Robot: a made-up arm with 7 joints.
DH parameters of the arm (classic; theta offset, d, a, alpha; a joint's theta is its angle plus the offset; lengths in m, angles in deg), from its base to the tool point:
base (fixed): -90 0.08 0 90
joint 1: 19.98 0 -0.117 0
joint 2: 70.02 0.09 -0.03 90
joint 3: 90 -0.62 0.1 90
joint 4: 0 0 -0.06 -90
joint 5: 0 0.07 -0.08 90
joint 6: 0 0.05 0.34 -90
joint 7: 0 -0.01 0.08 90
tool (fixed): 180 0.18 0 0
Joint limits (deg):
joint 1: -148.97..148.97
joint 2: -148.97..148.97
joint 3: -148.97..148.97
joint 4: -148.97..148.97
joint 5: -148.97..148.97
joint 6: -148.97..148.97
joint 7: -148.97..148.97
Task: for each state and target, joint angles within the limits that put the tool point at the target. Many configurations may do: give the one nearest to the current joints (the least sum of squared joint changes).
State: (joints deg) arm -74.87 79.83 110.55 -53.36 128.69 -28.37 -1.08
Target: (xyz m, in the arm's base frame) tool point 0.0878 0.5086 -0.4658
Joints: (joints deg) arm -40.78 118.42 127.56 -59.99 139.75 -41.97 -1.88
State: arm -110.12 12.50 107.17 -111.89 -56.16 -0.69 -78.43
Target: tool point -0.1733 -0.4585 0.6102
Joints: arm -143.30 -15.11 108.44 -111.29 -52.65 -3.95 -86.99
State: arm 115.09 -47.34 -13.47 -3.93 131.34 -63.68 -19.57
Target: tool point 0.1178 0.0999 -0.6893
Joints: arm 111.94 -64.17 18.19 -30.31 148.97 -25.02 -6.73
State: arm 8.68 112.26 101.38 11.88 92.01 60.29 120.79
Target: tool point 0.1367 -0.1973 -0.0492
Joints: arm 12.42 107.26 79.38 -17.81 71.60 48.11 116.03
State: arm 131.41 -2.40 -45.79 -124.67 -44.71 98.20 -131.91
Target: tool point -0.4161 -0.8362 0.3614
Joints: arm 148.97 51.36 -21.73 -146.23 -52.07 102.54 -148.97
